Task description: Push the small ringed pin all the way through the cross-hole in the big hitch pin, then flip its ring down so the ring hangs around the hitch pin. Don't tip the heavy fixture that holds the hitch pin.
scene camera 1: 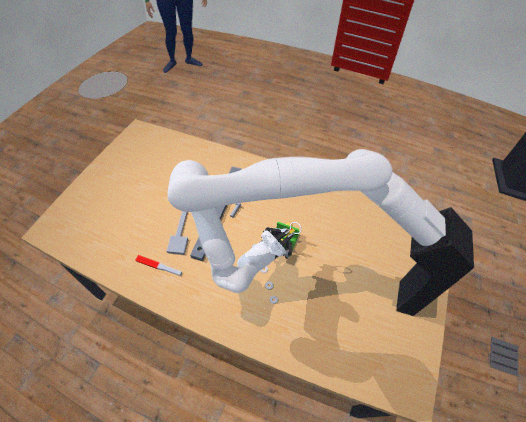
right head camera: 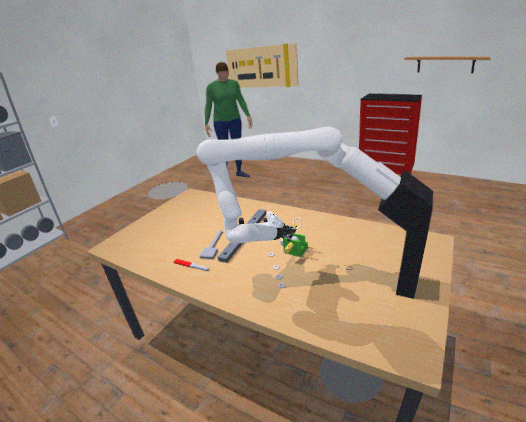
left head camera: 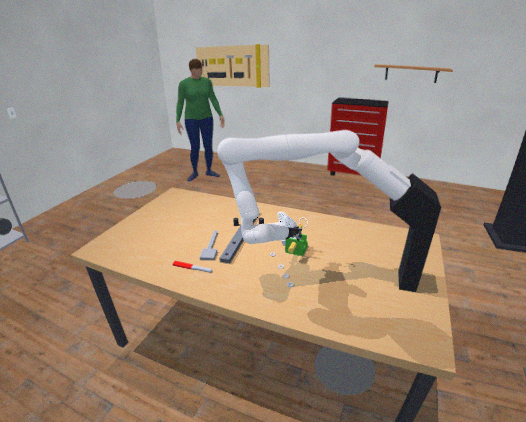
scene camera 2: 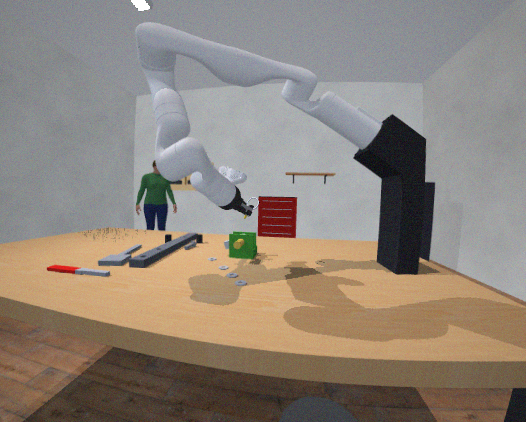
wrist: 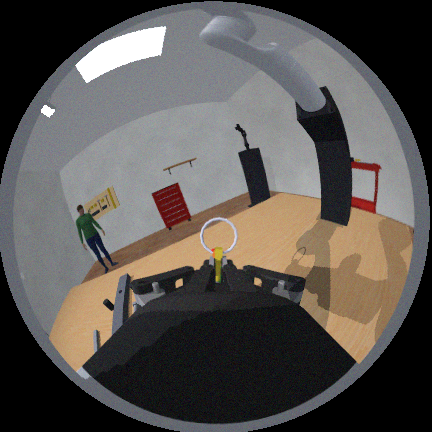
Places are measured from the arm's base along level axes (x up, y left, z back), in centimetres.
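Where they show: gripper, fingertip midpoint: (scene camera 1: 290, 232) (right head camera: 294, 229) (left head camera: 299, 228) (scene camera 2: 248, 213) (wrist: 217, 262); arm's base, origin of the base link: (scene camera 1: 430, 231) (right head camera: 391, 189) (left head camera: 401, 191) (scene camera 2: 370, 137) (wrist: 312, 101).
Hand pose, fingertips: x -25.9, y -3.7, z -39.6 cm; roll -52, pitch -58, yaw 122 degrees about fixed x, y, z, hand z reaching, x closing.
Things, the pixels of their top centre, and the offset from my fingertips. "*": a spot on its surface instead.
- small yellow ringed pin, middle of its top: (wrist: 208, 224) (scene camera 2: 250, 197) dx +5.6, dy +0.2, dz +0.6 cm
- green fixture, middle of its top: (scene camera 2: 238, 233) (scene camera 1: 281, 232) (right head camera: 290, 237) (left head camera: 292, 237) dx -7.9, dy -3.9, dz -4.0 cm
- pin's pale ring, middle of its top: (wrist: 213, 220) (scene camera 1: 296, 224) (scene camera 2: 253, 197) (left head camera: 303, 218) dx +5.6, dy -0.2, dz +1.4 cm
- big hitch pin, surface spot: (scene camera 2: 239, 243) (right head camera: 287, 250) (left head camera: 292, 249) * dx -9.9, dy +3.5, dz -2.4 cm
- long dark bar, middle of its top: (wrist: 116, 319) (scene camera 2: 172, 242) (left head camera: 241, 231) (right head camera: 244, 231) dx -14.2, dy -11.1, dz -33.8 cm
- grey spatula-like tool, middle of its top: (scene camera 1: 181, 226) (scene camera 2: 127, 250) (left head camera: 212, 242) (right head camera: 214, 242) dx -15.1, dy +2.2, dz -44.9 cm
- red-handled tool, middle of its top: (scene camera 2: 78, 268) (scene camera 1: 158, 265) (left head camera: 192, 266) (right head camera: 190, 264) dx -15.6, dy +21.8, dz -45.9 cm
My gripper (scene camera 2: 248, 212) (wrist: 217, 262) is shut on the small yellow ringed pin (wrist: 218, 256) (scene camera 2: 245, 216). It is tilted and holds the pin above the green fixture (scene camera 2: 249, 252) (left head camera: 302, 246) (right head camera: 301, 248), apart from it in the scene camera 2 view. The pin's pale ring (wrist: 201, 235) (scene camera 2: 257, 202) (left head camera: 307, 223) (scene camera 1: 300, 229) stands up beyond the fingertips. The fixture stands upright on the table. The yellow end of the big hitch pin (scene camera 2: 239, 243) (left head camera: 292, 246) (right head camera: 288, 247) sticks out of its front. The cross-hole cannot be made out. In the scene camera 1 view the gripper covers much of the fixture.
Several grey washers (scene camera 2: 232, 275) (left head camera: 286, 276) (scene camera 1: 273, 300) lie in front of the fixture. A long dark bar (scene camera 2: 165, 249), a grey spatula-like tool (scene camera 2: 116, 259) and a red-handled tool (scene camera 2: 62, 269) (scene camera 1: 148, 261) lie to the left. The arm's black mount (scene camera 2: 400, 220) stands at the right.
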